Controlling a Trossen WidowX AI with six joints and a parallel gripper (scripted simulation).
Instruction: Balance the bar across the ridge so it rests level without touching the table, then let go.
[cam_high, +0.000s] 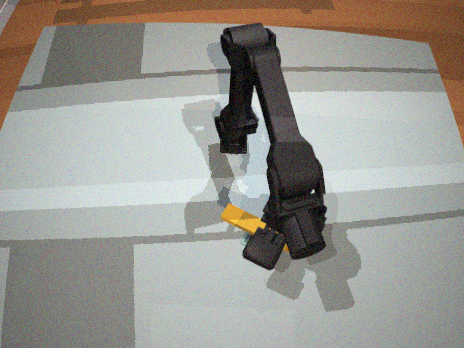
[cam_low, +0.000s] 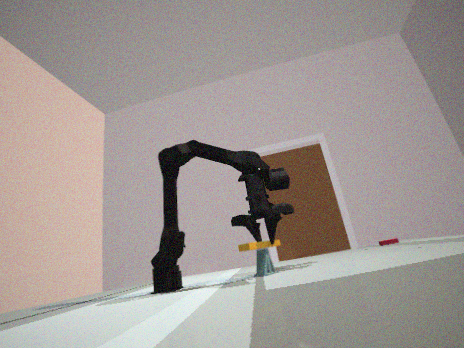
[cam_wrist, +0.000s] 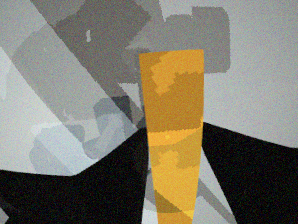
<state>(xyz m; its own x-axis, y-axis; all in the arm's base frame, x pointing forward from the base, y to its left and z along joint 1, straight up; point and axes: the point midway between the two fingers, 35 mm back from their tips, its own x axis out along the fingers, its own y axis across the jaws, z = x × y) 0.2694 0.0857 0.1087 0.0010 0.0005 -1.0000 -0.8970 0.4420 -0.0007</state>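
Now: the yellow bar 30 mm to the right of my gripper tip and 10 mm behind it. Round my gripper tip: red block 470 mm ahead, 410 mm to the left, 70 mm below.
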